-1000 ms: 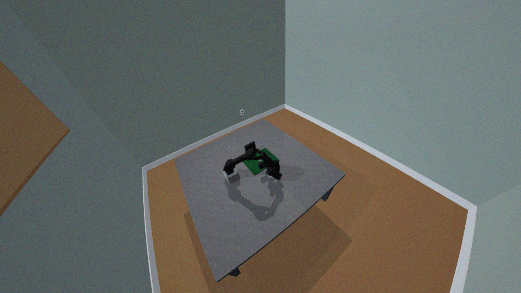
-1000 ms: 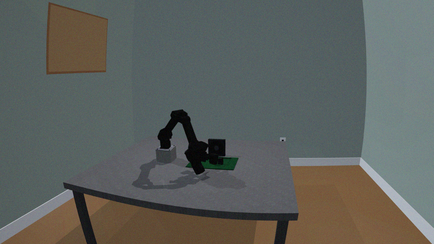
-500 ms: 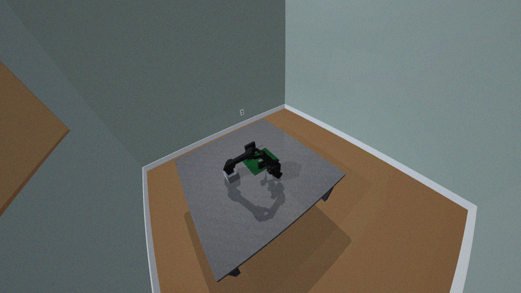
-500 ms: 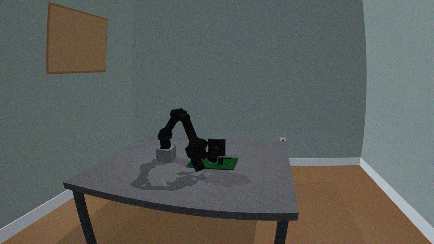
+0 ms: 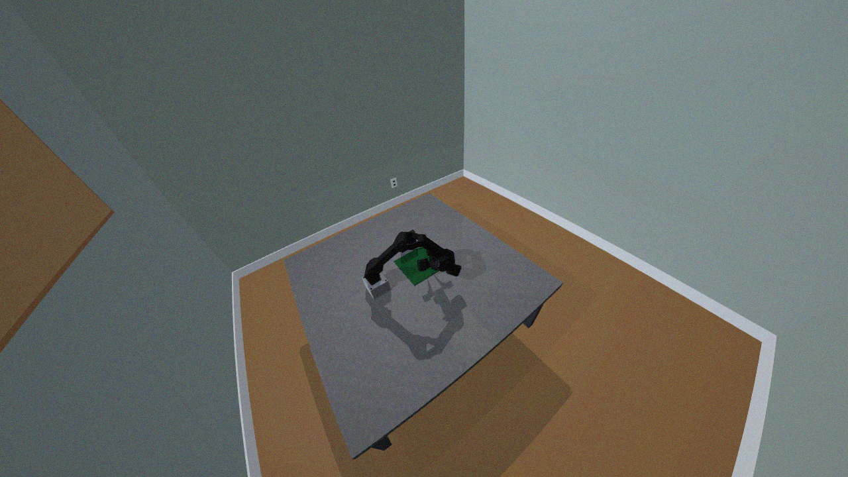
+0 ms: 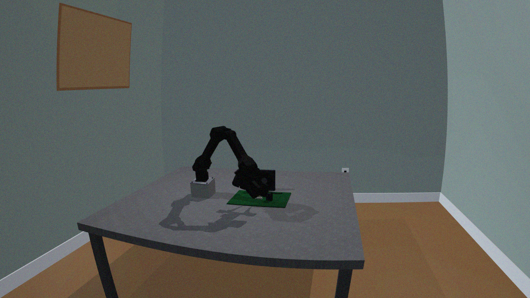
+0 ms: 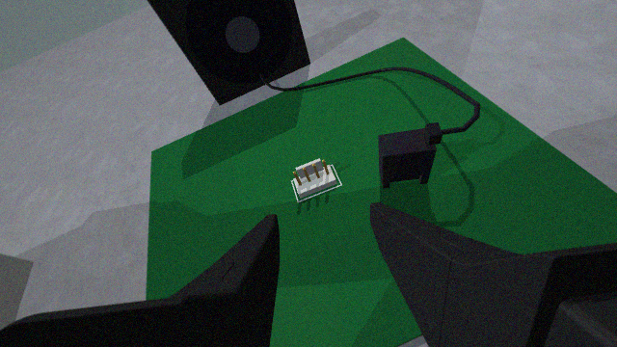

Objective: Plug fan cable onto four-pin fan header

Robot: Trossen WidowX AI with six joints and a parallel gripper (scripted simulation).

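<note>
Right now my gripper tip is 70 mm short of the black plug, 30 mm to the right of it and 50 mm above it. From my gripper tip the other things lie so: green board (20 mm ahead, 70 mm to the left, 80 mm below); then white four-pin fan header (10 mm ahead, 60 mm to the left, 70 mm below); then fan (20 mm ahead, 230 mm to the left, 10 mm below).
</note>
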